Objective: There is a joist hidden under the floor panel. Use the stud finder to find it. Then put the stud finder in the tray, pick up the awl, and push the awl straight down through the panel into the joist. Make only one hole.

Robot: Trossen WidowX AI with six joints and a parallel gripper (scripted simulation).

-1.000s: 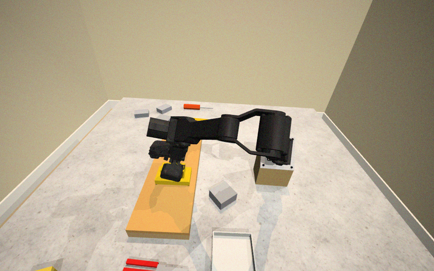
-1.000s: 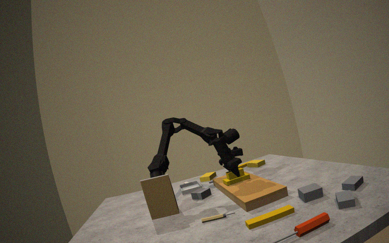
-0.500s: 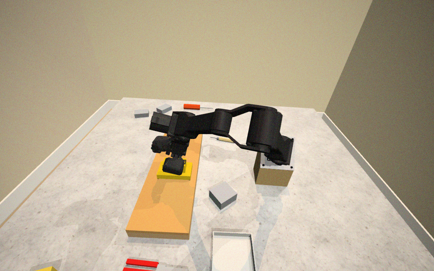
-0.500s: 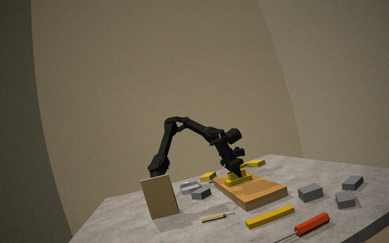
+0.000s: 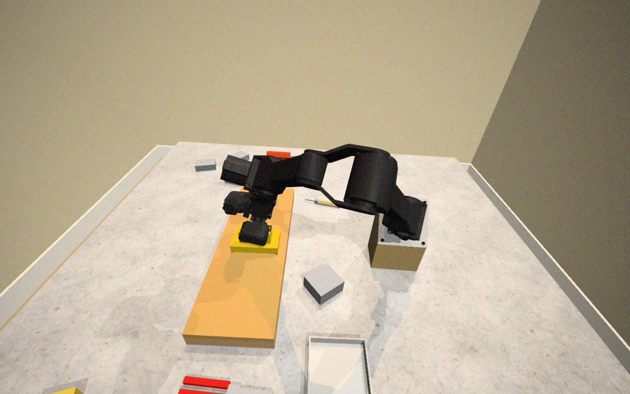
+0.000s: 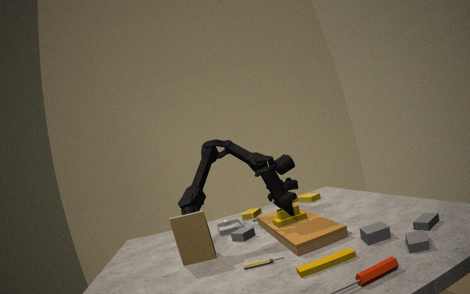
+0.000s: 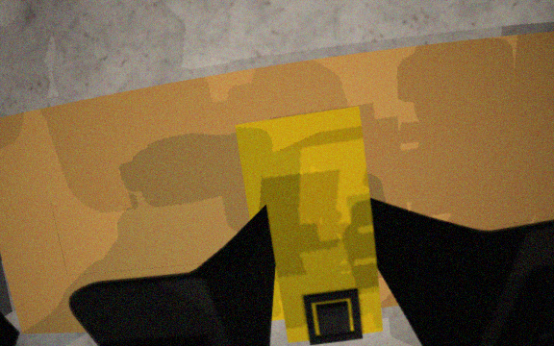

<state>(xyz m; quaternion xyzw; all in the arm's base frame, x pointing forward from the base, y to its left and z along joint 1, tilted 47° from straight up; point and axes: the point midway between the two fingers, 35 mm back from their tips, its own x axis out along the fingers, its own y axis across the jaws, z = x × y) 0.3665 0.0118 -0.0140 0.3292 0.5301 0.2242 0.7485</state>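
Right now my gripper tip is 4 cm past the square light and 3 cm below it. Also, from my gripper tip: white tray: 32 cm to the left, 21 cm behind, 5 cm below; then wooden-handled awl: 24 cm to the right, 18 cm behind, 6 cm below; then stud finder: 2 cm behind, 2 cm above.
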